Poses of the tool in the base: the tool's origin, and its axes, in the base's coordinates. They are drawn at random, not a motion.
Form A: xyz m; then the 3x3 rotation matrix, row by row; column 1 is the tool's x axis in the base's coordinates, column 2 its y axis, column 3 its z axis. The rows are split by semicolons.
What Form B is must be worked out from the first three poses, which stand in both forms.
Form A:
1: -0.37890, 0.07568, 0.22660; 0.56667, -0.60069, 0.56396; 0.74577, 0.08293, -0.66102; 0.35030, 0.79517, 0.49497
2: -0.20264, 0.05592, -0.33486; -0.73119, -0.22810, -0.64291; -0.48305, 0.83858, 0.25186; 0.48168, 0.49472, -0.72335
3: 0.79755, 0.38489, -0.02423; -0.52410, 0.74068, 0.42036; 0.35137, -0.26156, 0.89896; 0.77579, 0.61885, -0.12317
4: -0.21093, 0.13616, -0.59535; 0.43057, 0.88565, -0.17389; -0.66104, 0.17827, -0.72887; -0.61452, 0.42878, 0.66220
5: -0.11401, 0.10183, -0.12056; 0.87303, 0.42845, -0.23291; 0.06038, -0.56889, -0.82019; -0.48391, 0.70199, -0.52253
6: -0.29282, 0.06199, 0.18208; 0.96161, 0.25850, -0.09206; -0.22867, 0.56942, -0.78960; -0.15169, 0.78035, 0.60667
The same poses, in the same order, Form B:
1:
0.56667, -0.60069, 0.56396, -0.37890
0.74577, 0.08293, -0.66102, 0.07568
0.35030, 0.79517, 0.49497, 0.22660
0, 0, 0, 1

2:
-0.73119, -0.22810, -0.64291, -0.20264
-0.48305, 0.83858, 0.25186, 0.05592
0.48168, 0.49472, -0.72335, -0.33486
0, 0, 0, 1

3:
-0.52410, 0.74068, 0.42036, 0.79755
0.35137, -0.26156, 0.89896, 0.38489
0.77579, 0.61885, -0.12317, -0.02423
0, 0, 0, 1

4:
0.43057, 0.88565, -0.17389, -0.21093
-0.66104, 0.17827, -0.72887, 0.13616
-0.61452, 0.42878, 0.66220, -0.59535
0, 0, 0, 1

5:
0.87303, 0.42845, -0.23291, -0.11401
0.06038, -0.56889, -0.82019, 0.10183
-0.48391, 0.70199, -0.52253, -0.12056
0, 0, 0, 1

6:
0.96161, 0.25850, -0.09206, -0.29282
-0.22867, 0.56942, -0.78960, 0.06199
-0.15169, 0.78035, 0.60667, 0.18208
0, 0, 0, 1

